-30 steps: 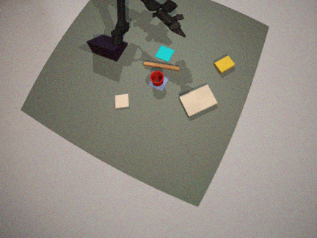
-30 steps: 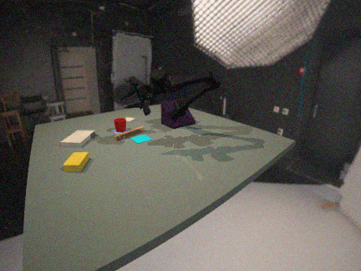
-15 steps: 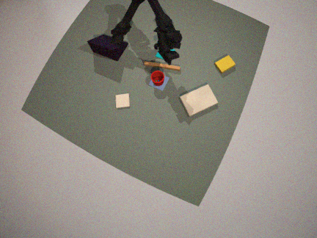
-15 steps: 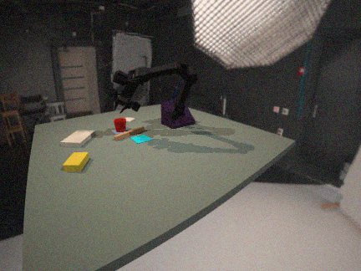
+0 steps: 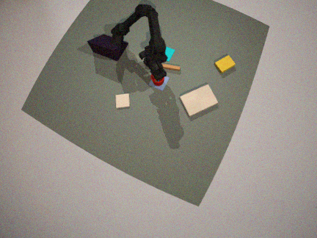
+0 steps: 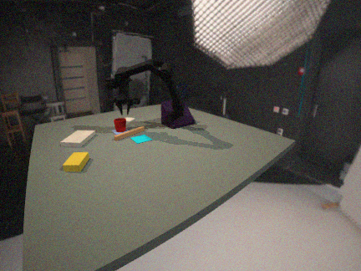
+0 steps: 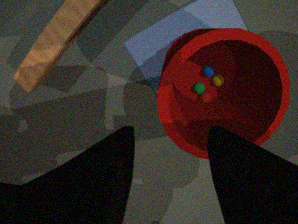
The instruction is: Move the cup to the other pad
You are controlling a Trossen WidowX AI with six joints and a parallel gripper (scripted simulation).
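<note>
My gripper tip is 60 mm above the red cup, 30 mm short of it and 20 mm to the left of it. Round my gripper tip: pale blue pad (110 mm below, 30 mm ahead, 10 mm to the right); then cyan pad (170 mm to the left, 110 mm below, 10 mm behind); then wooden bar (100 mm below, 80 mm to the left, 10 mm ahead).
</note>
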